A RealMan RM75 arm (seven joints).
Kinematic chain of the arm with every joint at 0, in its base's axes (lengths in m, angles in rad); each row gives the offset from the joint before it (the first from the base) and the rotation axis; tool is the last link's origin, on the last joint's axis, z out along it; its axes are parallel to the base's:
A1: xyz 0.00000 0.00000 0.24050 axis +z
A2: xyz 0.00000 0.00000 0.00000 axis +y
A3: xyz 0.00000 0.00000 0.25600 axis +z
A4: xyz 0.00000 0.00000 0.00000 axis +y
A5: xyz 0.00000 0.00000 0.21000 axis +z
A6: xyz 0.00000 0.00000 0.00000 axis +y
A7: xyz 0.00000 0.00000 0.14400 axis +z
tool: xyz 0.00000 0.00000 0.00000
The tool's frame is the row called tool.
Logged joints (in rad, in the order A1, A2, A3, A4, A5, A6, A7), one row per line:
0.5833, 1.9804, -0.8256, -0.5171, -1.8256, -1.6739, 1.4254
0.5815, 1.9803, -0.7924, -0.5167, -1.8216, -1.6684, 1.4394
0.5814, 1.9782, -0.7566, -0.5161, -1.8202, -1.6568, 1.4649
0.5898, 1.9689, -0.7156, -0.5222, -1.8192, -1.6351, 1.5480
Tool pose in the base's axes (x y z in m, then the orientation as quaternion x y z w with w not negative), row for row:
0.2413, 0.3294, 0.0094, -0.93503, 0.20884, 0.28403, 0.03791
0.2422, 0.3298, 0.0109, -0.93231, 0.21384, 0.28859, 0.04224
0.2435, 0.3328, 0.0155, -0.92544, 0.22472, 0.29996, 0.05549
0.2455, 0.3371, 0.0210, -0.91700, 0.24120, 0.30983, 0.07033
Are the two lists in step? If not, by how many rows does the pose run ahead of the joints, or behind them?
The pose runs 1 row behind the joints: the pose in row i belongs to the joints in row i - 1.
